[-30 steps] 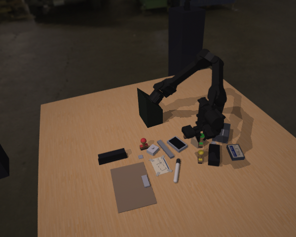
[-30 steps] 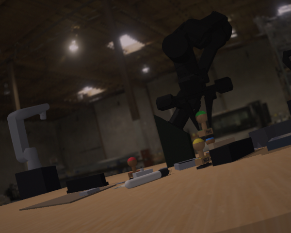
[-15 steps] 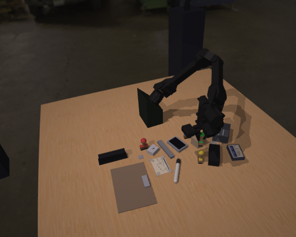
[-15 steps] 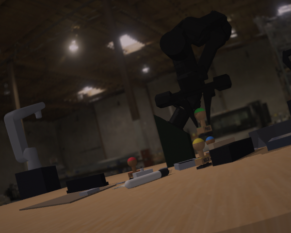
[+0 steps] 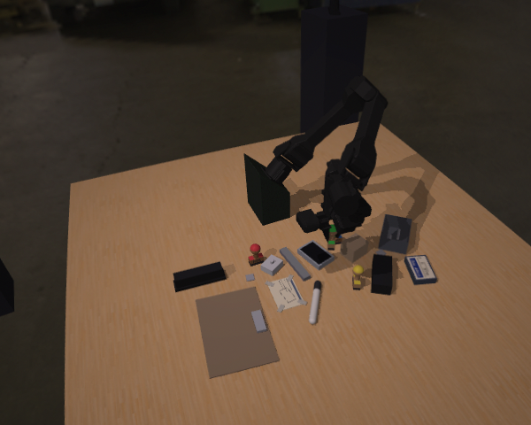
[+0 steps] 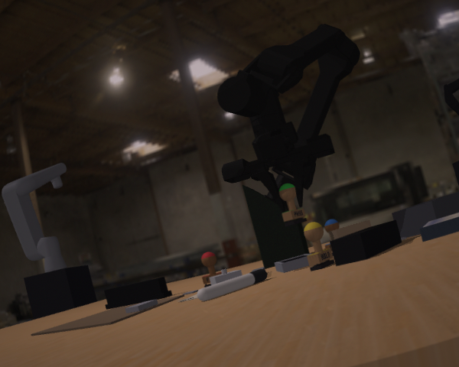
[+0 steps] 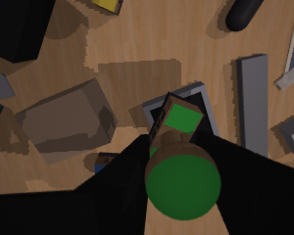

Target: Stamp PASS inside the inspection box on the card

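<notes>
My gripper tip is 40 mm past the ink pad, 20 mm to the left of it and 90 mm above it. The rest, counted from my gripper tip: green-knobbed PASS stamp: right at my gripper tip; tan cube: 80 mm to the left, 70 mm below; blue-knobbed stamp: 70 mm behind, 60 mm to the left, 80 mm below.
</notes>
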